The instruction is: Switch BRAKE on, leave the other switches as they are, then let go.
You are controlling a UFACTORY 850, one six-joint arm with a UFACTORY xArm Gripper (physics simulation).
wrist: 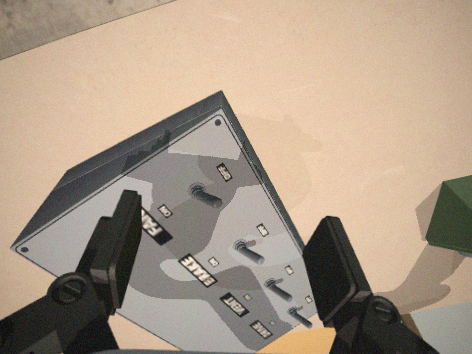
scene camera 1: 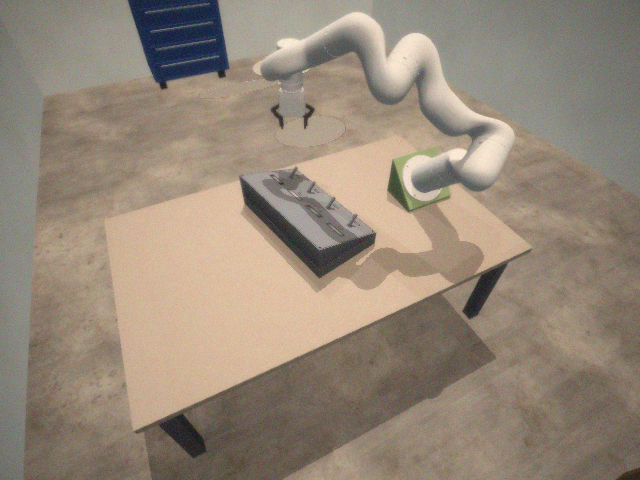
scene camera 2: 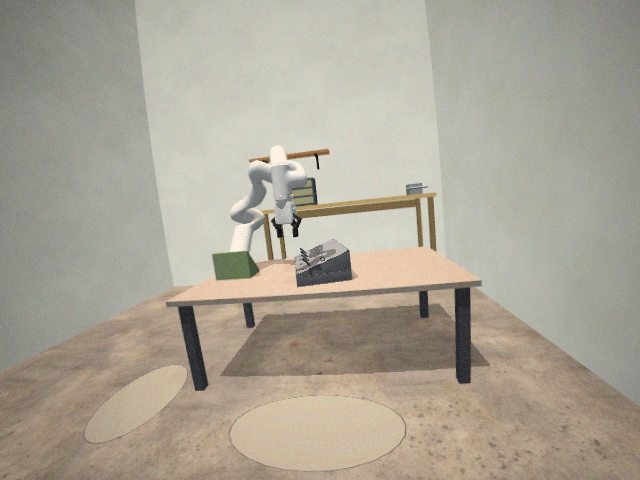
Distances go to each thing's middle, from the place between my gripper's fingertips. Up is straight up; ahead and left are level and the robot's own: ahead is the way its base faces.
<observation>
Right now my hand is 300 mm to the right of the grey sloped switch box [scene camera 1: 321,237], 170 mm above it and 80 mm short of it.
</observation>
